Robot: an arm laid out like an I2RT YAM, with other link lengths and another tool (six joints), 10 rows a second.
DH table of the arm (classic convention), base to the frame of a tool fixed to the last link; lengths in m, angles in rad. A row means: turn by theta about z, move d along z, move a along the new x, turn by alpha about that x. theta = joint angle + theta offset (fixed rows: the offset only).
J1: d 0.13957; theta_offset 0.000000; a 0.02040; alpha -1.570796
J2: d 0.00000; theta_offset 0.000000; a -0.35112; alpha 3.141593
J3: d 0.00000; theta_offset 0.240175; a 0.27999; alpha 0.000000
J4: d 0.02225; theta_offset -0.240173; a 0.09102; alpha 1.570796
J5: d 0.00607; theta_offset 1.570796; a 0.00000; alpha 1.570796
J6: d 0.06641; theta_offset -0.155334; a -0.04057; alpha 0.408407
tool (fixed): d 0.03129; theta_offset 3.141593; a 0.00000; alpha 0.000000
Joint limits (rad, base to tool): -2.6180..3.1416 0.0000..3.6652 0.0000..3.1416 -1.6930..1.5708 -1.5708..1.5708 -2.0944..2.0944
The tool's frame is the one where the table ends.
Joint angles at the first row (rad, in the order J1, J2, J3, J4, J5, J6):
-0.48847, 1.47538, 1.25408, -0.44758, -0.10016, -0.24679
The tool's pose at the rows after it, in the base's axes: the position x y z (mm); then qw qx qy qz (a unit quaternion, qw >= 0):
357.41, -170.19, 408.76, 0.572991, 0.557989, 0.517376, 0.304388
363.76, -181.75, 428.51, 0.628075, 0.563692, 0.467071, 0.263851
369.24, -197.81, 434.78, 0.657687, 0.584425, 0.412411, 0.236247
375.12, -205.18, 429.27, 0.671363, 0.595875, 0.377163, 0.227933
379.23, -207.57, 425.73, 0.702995, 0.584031, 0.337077, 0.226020
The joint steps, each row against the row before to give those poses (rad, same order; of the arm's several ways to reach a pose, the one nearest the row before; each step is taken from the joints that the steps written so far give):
-0.01723, -0.06776, 0.00519, 0.04368, 0.05673, 0.07349
0.01921, -0.00795, 0.01715, 0.06291, 0.15409, 0.05498
-0.00130, 0.01421, 0.00453, 0.04717, 0.10812, 0.07658
0.00532, 0.01231, -0.02871, 0.06066, 0.05589, 0.05674
0.01557, -0.00737, -0.07370, 0.14569, 0.06512, 0.03104

